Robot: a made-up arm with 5 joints.
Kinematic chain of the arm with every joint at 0, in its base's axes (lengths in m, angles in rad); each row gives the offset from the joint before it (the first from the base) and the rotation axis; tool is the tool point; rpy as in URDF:
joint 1: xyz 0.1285 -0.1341 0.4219 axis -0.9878 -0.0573 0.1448
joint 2: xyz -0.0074 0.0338 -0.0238 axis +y
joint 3: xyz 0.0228 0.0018 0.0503 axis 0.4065 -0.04 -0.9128
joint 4: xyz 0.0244 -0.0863 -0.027 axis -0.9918 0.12 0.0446
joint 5: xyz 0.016 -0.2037 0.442 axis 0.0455 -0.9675 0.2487
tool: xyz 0.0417 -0.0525 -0.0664 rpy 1.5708 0 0
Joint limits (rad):
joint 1: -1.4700..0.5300
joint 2: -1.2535..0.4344
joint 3: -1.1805..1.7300
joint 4: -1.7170..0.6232
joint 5: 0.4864..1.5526
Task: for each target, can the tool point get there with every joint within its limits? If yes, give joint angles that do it. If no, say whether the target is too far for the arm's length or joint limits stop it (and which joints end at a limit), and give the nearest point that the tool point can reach.
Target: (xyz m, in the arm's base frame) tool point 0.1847 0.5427 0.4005
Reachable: no: joint limits stop it (at a limit: joint 3, joint 5) | nearest point 0.1790 0.4821 0.4025 | short by 0.061 m
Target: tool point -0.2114 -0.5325 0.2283
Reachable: yes | joints -0.4515 -0.1458 0.7971 -0.6619 1.1390
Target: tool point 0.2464 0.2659 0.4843
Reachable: no: joint limits stop it (at a limit: joint 1, joint 3, joint 4, joint 5) | nearest point 0.2967 0.3243 0.5638 | short by 0.111 m
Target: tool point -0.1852 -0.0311 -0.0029
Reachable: yes | joints -1.3109 -0.6590 0.8248 -0.6978 0.6940
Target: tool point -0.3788 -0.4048 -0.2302
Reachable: no: too far | nearest point -0.2294 -0.3212 -0.0451 | short by 0.252 m
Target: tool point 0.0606 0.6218 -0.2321
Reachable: no: too far | nearest point 0.0845 0.3329 0.0180 | short by 0.383 m
